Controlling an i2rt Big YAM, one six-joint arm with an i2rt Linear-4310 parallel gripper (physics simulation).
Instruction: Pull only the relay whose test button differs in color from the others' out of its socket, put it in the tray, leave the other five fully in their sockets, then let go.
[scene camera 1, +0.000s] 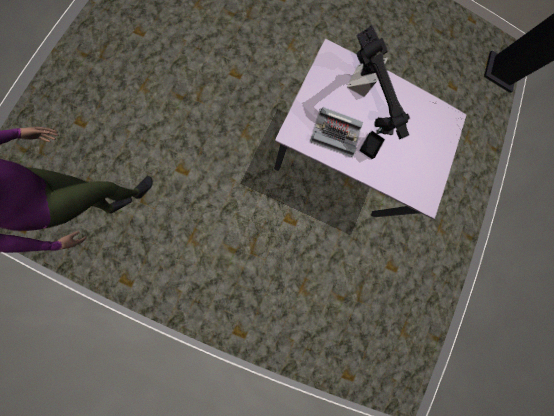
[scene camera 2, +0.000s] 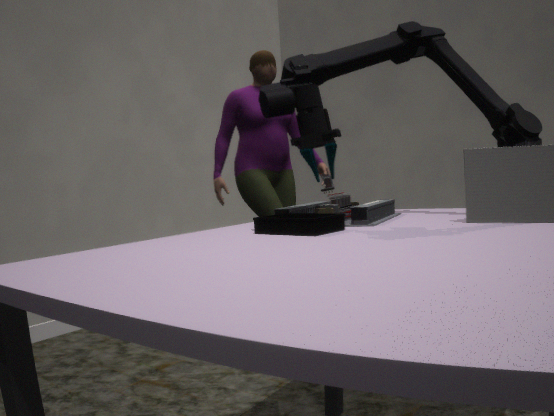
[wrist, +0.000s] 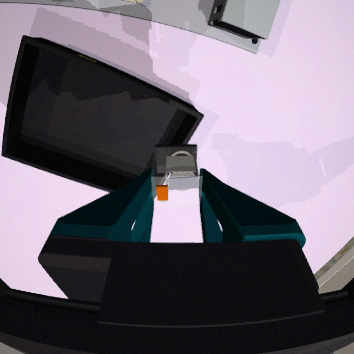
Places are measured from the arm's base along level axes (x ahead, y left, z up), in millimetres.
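Pixels of known places: gripper, fingertip midpoint: (scene camera 1: 379, 130) (scene camera 2: 325, 180) (wrist: 176, 176); arm's base, link origin: (scene camera 1: 371, 69) (scene camera 2: 524, 175).
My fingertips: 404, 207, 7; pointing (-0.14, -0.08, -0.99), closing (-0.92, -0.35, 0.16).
Observation:
For each thing: its top centre in the pictures, then the offset to it from my fingertips, as dx, dy, dz. Level surfaces: height alone.
- clear relay with an orange test button, top centre: (wrist: 182, 192) (scene camera 2: 325, 172) +0, -2, +18
- black tray, top centre: (wrist: 93, 133) (scene camera 2: 298, 215) (scene camera 1: 373, 143) +59, +18, -71
- pink table, surface height: dz -107
My gripper (scene camera 1: 381, 131) (scene camera 2: 326, 179) (wrist: 176, 176) is shut on a clear relay with an orange test button (scene camera 2: 327, 184) (wrist: 181, 165). The relay hangs upright, its pins down, above table height. In the wrist view it overlaps the near right corner of the black tray (scene camera 1: 372, 145) (scene camera 2: 300, 225) (wrist: 90, 112). The tray's visible inside holds no relay. The socket panel (scene camera 1: 343, 115) (scene camera 2: 373, 212) (wrist: 245, 17) stands beside the tray. Other relays (scene camera 2: 340, 199) stand in a row on it in scene camera 2; their buttons and seating are too small to tell.
The pink table (scene camera 1: 415, 165) (scene camera 2: 250, 280) carries the panel and tray. A grey box-like arm base (scene camera 2: 507, 185) stands at the right in scene camera 2. A person in purple (scene camera 1: 22, 200) (scene camera 2: 260, 130) is beyond the table.

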